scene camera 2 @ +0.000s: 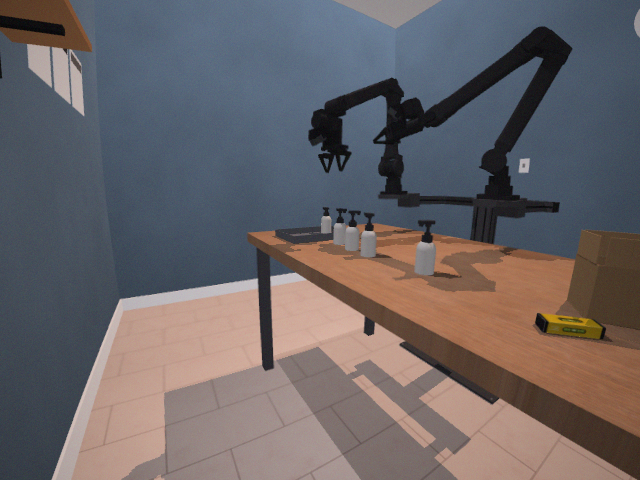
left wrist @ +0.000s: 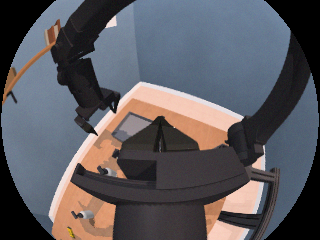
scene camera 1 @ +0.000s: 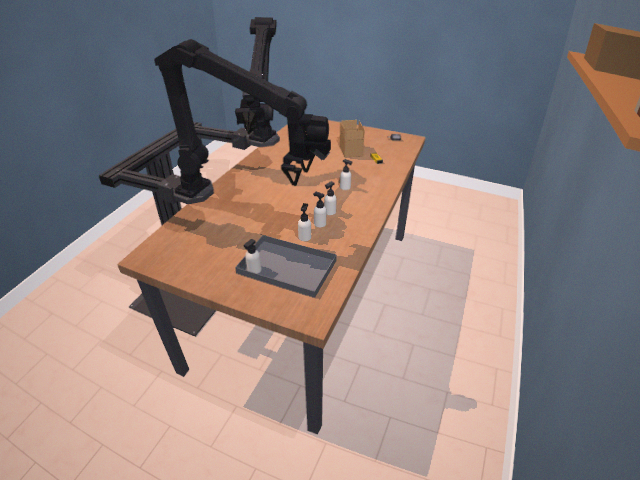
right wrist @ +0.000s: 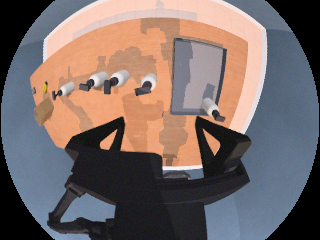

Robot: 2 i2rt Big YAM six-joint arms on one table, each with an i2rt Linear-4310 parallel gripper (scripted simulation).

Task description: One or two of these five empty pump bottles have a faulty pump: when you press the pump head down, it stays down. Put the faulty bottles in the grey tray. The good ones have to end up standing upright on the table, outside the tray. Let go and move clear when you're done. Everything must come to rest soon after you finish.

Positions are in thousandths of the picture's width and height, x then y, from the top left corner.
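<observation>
Grey tray (scene camera 1: 471, 561), cardboard box (scene camera 1: 552, 305). Yellow spirit level (scene camera 2: 882, 678), pump bottle (scene camera 2: 666, 522), grey tray (scene camera 2: 479, 489). My left gripper (left wrist: 502, 502), my right gripper (left wrist: 330, 515). Cardboard box out of frame in the left wrist view. My right gripper (right wrist: 498, 502), grey tray (right wrist: 623, 281).
</observation>
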